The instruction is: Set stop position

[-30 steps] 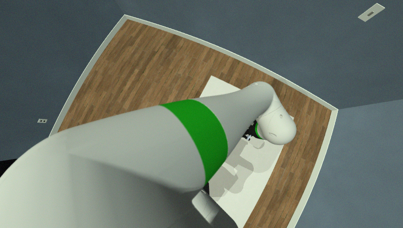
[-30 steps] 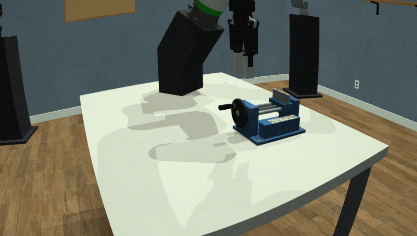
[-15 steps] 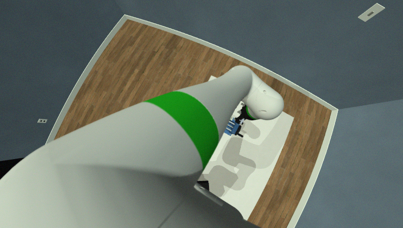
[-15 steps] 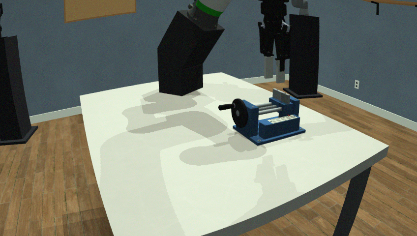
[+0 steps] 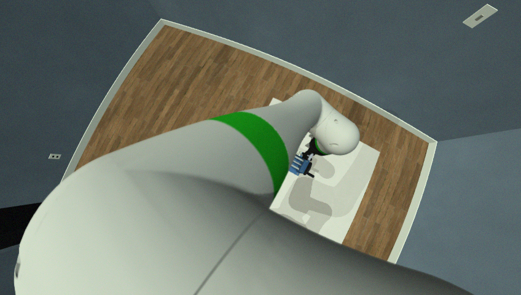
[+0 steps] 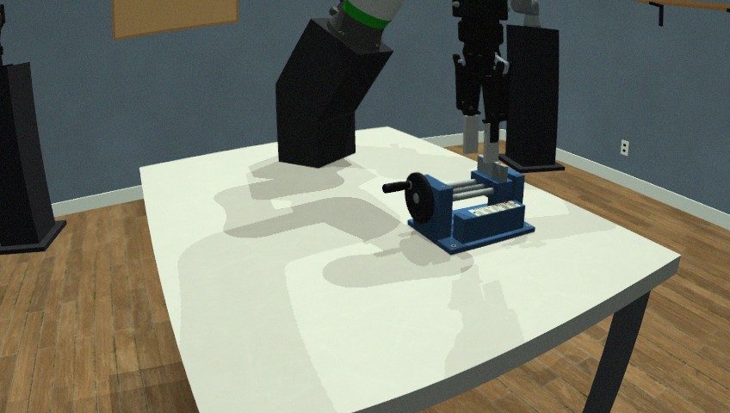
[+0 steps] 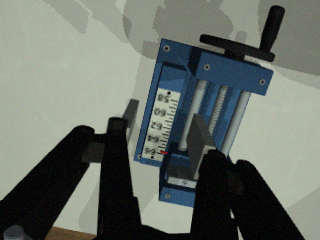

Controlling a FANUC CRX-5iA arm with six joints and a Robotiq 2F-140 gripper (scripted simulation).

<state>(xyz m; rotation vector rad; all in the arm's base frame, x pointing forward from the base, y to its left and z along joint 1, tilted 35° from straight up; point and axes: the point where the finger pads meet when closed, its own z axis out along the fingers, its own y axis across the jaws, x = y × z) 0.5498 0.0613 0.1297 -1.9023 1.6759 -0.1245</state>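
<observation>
My hand is 60 mm past the handwheel, 110 mm to the left of it and 100 mm above it. Also, from my hand: stop block (70 mm behind, 70 mm to the left, 100 mm below).
</observation>
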